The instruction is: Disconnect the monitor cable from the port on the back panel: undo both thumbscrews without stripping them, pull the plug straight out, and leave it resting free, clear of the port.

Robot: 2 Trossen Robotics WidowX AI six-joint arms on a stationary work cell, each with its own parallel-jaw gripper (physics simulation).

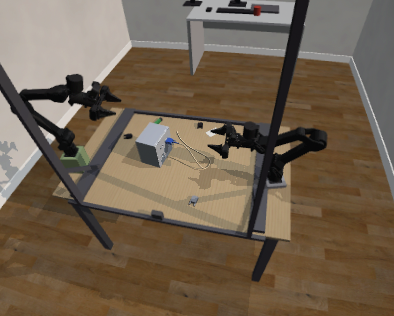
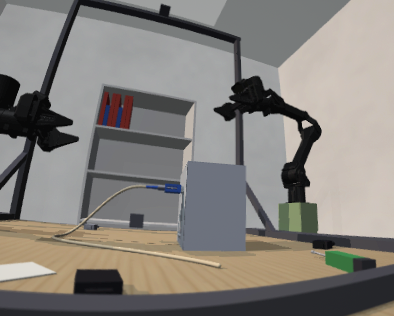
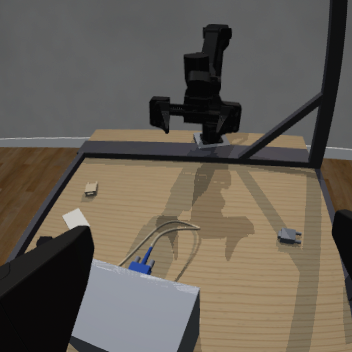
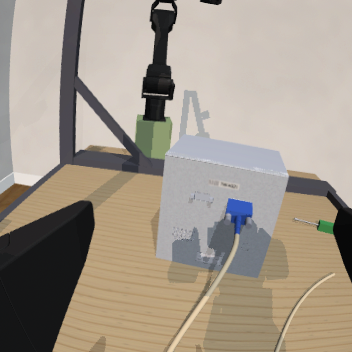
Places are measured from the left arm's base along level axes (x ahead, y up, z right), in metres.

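Where they show: left gripper, fingertip midpoint: (image 1: 118, 107) (image 2: 221, 104) (image 3: 217, 232); right gripper, fingertip midpoint: (image 1: 208, 138) (image 2: 75, 131) (image 3: 191, 132) (image 4: 221, 218); left arm's base, link origin: (image 1: 71, 152) (image 4: 153, 118); right arm's base, link origin: (image 1: 274, 178) (image 3: 210, 138).
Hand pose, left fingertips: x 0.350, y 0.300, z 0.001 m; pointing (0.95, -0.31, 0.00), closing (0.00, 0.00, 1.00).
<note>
Things, the pixels of their top centre, and the offset from my left fingertips. "*": a spot on its surface instead.
- grey box, top centre: (image 3: 124, 306) (image 4: 229, 151) (image 2: 207, 170) (image 1: 152, 134) dx +0.097, dy -0.250, dz -0.093 m
- blue cable plug, top centre: (image 4: 239, 211) (image 3: 140, 262) (image 2: 165, 184) (image 1: 172, 140) dx +0.196, dy -0.292, dz -0.086 m
- beige cable, surface spot: (image 4: 206, 296) (image 2: 111, 196) * dx +0.298, dy -0.326, dz -0.033 m
- green screwdriver, top centre: (image 2: 334, 251) (image 4: 323, 221) (image 1: 155, 123) dx +0.041, dy -0.400, dz -0.353 m
- grey connector, top centre: (image 3: 289, 233) (image 2: 91, 224) (image 1: 193, 199) dx +0.325, dy -0.402, dz +0.212 m
- beige connector, top centre: (image 3: 90, 186) dx +0.528, dy -0.402, dz -0.270 m
- white card, top centre: (image 3: 75, 220) dx +0.412, dy -0.417, dz -0.290 m
A grey box (image 1: 154, 133) (image 2: 215, 207) (image 3: 135, 312) stands upright; its back panel (image 4: 185, 212) faces the right arm. The blue cable plug (image 1: 170, 141) (image 2: 173, 188) (image 3: 140, 267) (image 4: 239, 206) sits against the port in the panel's upper part. Its two grey thumbscrews flank the cable entry; whether they are tight cannot be told. The beige cable (image 2: 100, 204) (image 4: 206, 296) loops onto the table. My left gripper (image 1: 117, 106) (image 2: 225, 104) is open and empty, high behind the box. My right gripper (image 1: 211, 139) (image 2: 75, 130) is open and empty, facing the panel, apart from the plug.
A green screwdriver (image 1: 158, 121) (image 2: 342, 261) (image 4: 326, 227) lies beside the box. A grey connector (image 1: 193, 200) (image 3: 288, 235), a beige connector (image 3: 91, 188), a white card (image 3: 76, 219) and black pieces (image 1: 128, 136) (image 2: 98, 281) lie on the table. Dark frame posts (image 1: 283, 85) rise around it.
</note>
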